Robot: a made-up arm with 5 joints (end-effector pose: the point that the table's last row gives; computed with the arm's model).
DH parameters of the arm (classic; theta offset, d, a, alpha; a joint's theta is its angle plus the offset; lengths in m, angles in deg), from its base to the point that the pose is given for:
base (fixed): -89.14 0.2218 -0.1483 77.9
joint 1: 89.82 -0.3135 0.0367 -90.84
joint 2: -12.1 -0.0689 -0.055 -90
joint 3: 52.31 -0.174 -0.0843 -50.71
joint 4: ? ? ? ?
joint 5: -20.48 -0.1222 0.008 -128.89
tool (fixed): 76.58 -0.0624 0 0
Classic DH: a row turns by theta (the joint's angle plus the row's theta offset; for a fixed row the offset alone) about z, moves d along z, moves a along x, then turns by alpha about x.
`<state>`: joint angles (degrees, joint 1 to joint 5).
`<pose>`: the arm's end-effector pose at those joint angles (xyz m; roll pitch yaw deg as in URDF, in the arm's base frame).
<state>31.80 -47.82 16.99 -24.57 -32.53</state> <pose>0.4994 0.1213 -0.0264 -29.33 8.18 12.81</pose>
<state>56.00 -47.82 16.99 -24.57 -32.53</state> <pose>0.5057 0.0680 -0.0007 -52.85 13.29 13.51</pose>
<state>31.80 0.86 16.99 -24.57 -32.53</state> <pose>0.2778 0.0614 -0.0785 -36.97 49.03 -17.36</pose>
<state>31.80 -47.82 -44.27 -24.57 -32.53</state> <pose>0.5140 -0.0950 0.1182 -65.15 -23.43 -22.35</pose>
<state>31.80 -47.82 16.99 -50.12 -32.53</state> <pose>0.4967 0.0824 -0.0508 -54.21 15.53 4.90</pose>
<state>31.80 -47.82 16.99 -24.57 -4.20</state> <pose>0.5047 0.1058 -0.0087 -51.06 -7.16 2.62</pose>
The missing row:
joint 4: 0 0.142 -0.0613 -129.29
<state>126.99 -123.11 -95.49 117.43 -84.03</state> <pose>0.2971 0.2375 0.2556 -5.04 3.87 -161.26</pose>
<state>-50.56 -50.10 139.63 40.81 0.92</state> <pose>0.2642 0.0989 0.2620 -179.42 -58.65 -5.91</pose>
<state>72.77 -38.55 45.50 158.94 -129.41</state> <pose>0.4085 -0.0458 0.1584 -134.95 -24.39 -68.47</pose>
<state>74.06 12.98 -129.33 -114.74 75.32</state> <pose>0.2886 0.2204 0.4240 -13.48 -35.42 -9.90</pose>
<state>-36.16 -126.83 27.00 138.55 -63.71</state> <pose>0.4515 -0.0464 0.1800 -84.74 -3.37 -98.27</pose>
